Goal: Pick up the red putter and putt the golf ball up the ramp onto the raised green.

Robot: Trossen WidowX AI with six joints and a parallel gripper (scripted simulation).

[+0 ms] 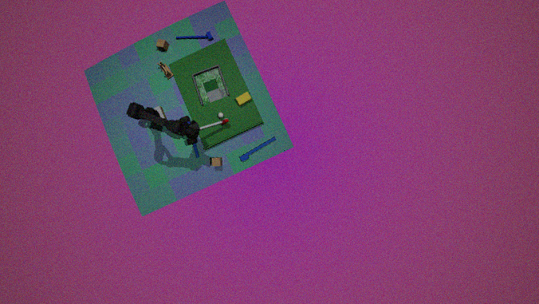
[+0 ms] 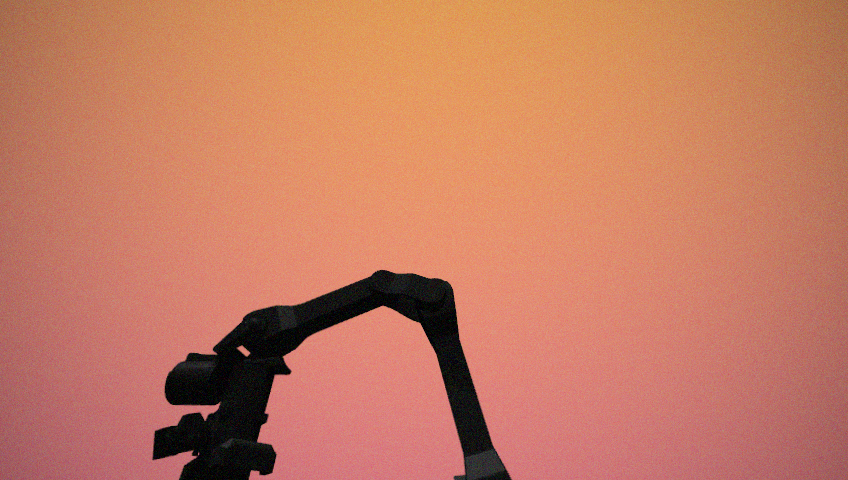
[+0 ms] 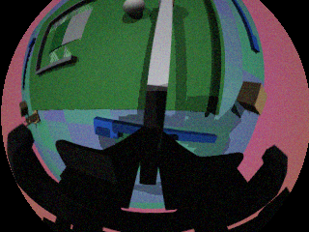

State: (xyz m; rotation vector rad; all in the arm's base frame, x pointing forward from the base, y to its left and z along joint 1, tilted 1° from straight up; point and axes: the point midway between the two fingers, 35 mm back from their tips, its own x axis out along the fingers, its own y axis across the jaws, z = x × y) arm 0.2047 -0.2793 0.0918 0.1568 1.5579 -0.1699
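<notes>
The red putter lies 120 mm ahead of my gripper tip and 20 mm to the right of it. From my gripper tip the other things lie so: yellow block: 430 mm ahead, 30 mm to the left, 70 mm below; white golf ball: 220 mm ahead, 10 mm to the left, 60 mm below.
</notes>
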